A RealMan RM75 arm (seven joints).
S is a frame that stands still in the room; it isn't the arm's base.
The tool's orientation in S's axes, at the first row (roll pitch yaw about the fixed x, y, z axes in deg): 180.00 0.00 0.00
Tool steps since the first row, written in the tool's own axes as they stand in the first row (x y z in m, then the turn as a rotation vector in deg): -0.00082 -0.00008 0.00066 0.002 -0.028 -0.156; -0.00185 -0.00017 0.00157 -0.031 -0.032 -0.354; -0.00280 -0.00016 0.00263 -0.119 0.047 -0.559; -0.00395 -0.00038 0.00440 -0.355 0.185 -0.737; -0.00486 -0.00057 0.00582 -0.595 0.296 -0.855; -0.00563 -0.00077 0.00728 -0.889 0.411 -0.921; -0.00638 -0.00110 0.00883 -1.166 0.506 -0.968; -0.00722 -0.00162 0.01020 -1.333 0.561 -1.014; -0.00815 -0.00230 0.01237 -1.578 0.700 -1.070; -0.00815 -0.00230 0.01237 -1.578 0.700 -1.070
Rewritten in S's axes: -0.00082 0.00008 -0.00066 0.002 0.028 0.156; -0.00185 0.00017 -0.00157 -0.031 0.032 0.354; -0.00280 0.00016 -0.00263 -0.119 -0.047 0.559; -0.00395 0.00038 -0.00440 -0.355 -0.185 0.737; -0.00486 0.00057 -0.00582 -0.595 -0.296 0.855; -0.00563 0.00077 -0.00728 -0.889 -0.411 0.921; -0.00638 0.00110 -0.00883 -1.166 -0.506 0.968; -0.00722 0.00162 -0.01020 -1.333 -0.561 1.014; -0.00815 0.00230 -0.01237 -1.578 -0.700 1.070; -0.00815 0.00230 -0.01237 -1.578 -0.700 1.070
